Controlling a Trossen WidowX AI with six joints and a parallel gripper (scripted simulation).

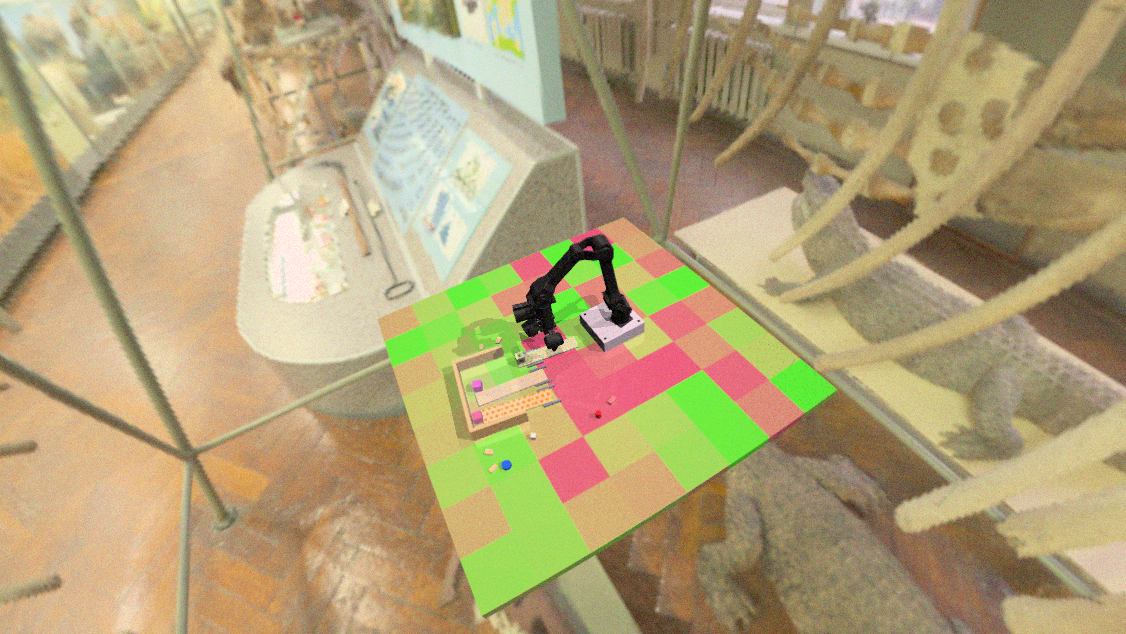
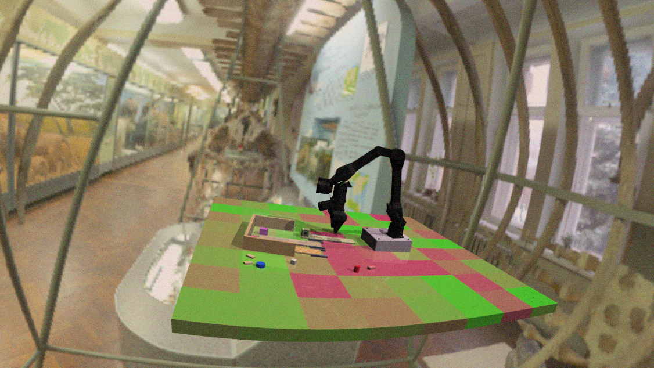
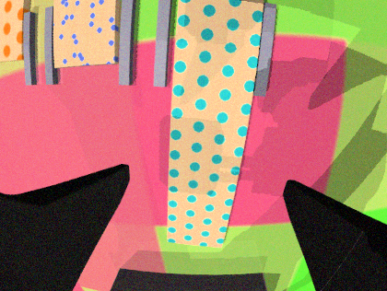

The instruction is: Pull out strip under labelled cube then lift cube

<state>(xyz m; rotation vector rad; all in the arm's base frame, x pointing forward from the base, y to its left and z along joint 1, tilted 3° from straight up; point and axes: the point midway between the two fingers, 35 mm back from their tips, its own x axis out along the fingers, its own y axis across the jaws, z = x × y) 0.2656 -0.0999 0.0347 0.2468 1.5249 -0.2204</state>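
Right now the labelled cube is 12 cm ahead of my gripper tip, 4 cm to the right of it and 2 cm below it. Round my gripper tip: blue disc 39 cm ahead, 29 cm to the left, 4 cm below; red cylinder 6 cm ahead, 34 cm to the left, 3 cm below; blue-speckled strip 21 cm ahead, 4 cm to the left, 4 cm below.
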